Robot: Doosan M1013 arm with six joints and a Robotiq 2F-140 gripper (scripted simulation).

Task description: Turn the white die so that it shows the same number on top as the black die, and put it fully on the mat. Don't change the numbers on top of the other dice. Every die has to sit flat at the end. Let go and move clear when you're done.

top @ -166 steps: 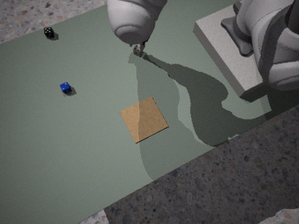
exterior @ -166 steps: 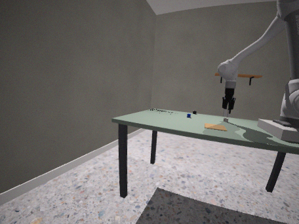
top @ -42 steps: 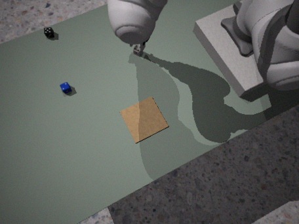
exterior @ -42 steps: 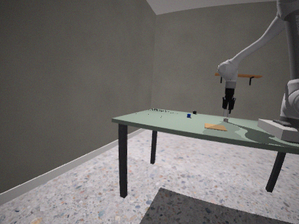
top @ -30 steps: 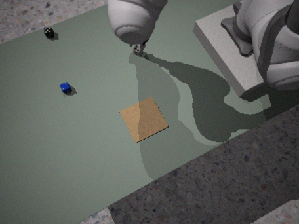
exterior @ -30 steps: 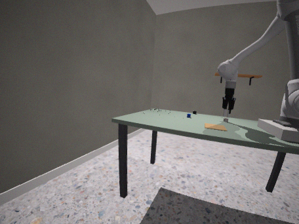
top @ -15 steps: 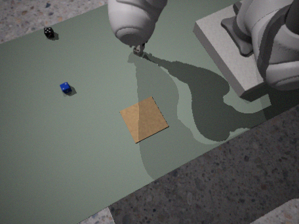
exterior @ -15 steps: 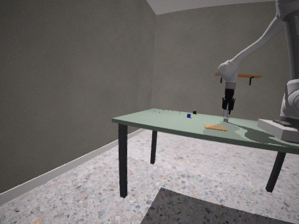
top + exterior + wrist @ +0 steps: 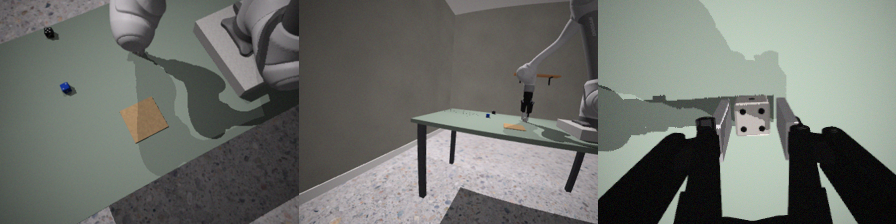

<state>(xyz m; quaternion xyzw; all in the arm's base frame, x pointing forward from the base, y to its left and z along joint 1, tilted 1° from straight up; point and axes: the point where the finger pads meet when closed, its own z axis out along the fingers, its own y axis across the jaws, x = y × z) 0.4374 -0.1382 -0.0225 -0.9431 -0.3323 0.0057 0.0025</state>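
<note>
Now: hand 3 cm above the white die. Round my hand: brown mat 28 cm to the left, 10 cm ahead, 4 cm below; then blue die 32 cm ahead, 5 cm to the left, 3 cm below; then black die 31 cm ahead, 23 cm to the right, 3 cm below.
</note>
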